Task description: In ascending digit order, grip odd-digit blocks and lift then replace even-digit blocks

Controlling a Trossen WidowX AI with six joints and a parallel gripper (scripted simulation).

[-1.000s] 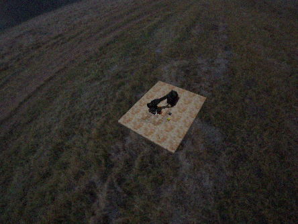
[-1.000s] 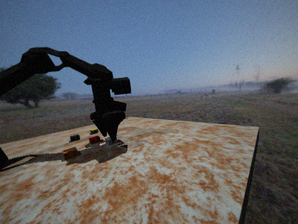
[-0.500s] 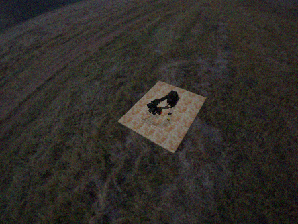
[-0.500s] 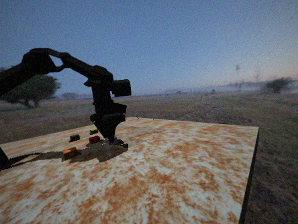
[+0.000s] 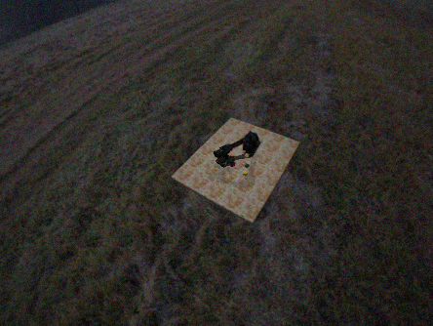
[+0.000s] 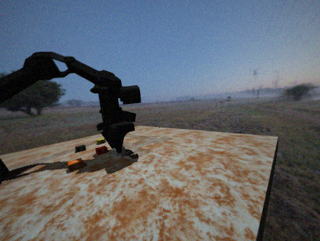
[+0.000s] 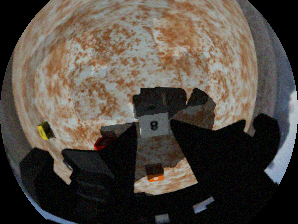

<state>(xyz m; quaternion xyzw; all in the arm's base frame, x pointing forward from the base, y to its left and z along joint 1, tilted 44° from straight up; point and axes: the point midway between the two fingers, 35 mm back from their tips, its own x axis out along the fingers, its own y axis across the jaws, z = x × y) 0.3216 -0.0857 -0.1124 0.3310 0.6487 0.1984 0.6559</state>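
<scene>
Now: the white block 1 cm ahead of my gripper tip. The rest, counted from my gripper tip: orange block: 11 cm behind, 2 cm to the left; red block: 2 cm behind, 7 cm to the left; dark block: 5 cm behind, 20 cm to the left.
</scene>
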